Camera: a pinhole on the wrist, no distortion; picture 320 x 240 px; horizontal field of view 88.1 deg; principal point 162.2 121.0 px. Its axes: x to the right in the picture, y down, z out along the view. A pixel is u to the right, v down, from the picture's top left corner.
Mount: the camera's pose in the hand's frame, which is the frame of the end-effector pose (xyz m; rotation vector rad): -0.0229 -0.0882 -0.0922 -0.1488 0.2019 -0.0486
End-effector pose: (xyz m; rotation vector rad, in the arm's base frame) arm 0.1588 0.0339 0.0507 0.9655 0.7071 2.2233
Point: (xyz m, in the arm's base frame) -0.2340 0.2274 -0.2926
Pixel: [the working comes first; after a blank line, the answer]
In the camera's frame: 0.2983 -0.0826 -0.3355

behind the camera
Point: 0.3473 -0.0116 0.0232
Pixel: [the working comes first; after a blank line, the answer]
In the camera's frame: -0.1666 0.0043 0.1852

13 125
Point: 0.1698 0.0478 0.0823
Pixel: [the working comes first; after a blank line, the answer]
In the camera's frame: 0.0098 0.0781 0.1408

174 213
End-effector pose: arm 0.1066 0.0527 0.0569 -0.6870 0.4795 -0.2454
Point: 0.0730 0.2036 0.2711
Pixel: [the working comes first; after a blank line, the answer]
In the camera's frame: -0.1951 0.0073 0.2731

44 125
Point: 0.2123 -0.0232 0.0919
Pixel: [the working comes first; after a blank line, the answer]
In the camera's frame: 0.1017 -0.0005 0.1516

273 120
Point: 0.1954 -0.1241 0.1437
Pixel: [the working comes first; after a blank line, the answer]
In the camera's frame: 0.1193 -0.1054 0.1087

outside the picture
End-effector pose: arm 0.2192 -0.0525 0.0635 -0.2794 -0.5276 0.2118
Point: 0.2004 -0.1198 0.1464
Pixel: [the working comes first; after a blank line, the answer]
In the camera's frame: -0.0040 -0.0218 0.1575

158 98
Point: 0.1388 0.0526 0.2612
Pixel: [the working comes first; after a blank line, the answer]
In the camera's frame: 0.0024 0.0872 0.3440

163 163
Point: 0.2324 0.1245 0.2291
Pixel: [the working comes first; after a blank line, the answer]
In the camera's frame: 0.0917 0.1642 0.3117

211 208
